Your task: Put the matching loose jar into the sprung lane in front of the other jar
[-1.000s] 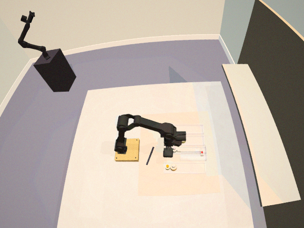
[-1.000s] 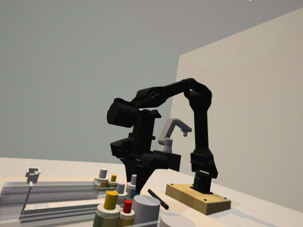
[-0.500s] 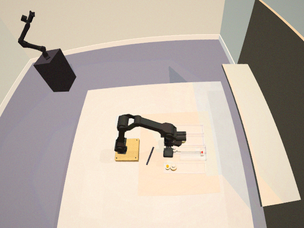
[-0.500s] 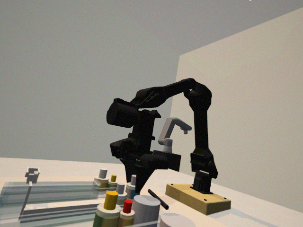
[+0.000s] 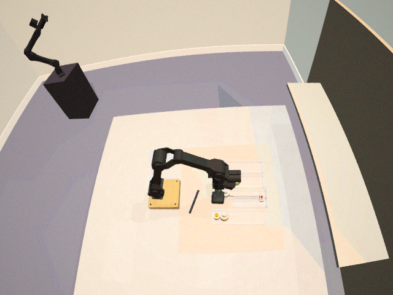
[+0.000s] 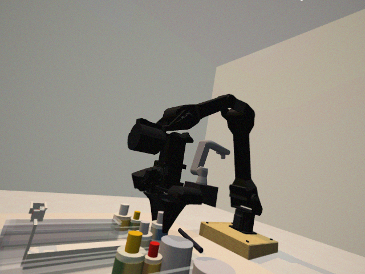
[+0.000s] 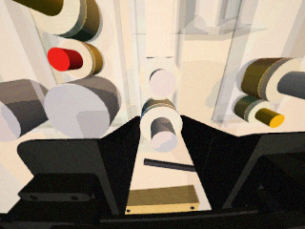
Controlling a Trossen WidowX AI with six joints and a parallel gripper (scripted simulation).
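The black rod lies 13 cm behind my gripper tip, 5 cm to the right of it and 4 cm below it. Also, from my gripper tip: pusher plate: 15 cm ahead, 2 cm to the right; then clear sprung lane: 14 cm ahead, 2 cm to the right, 3 cm below.
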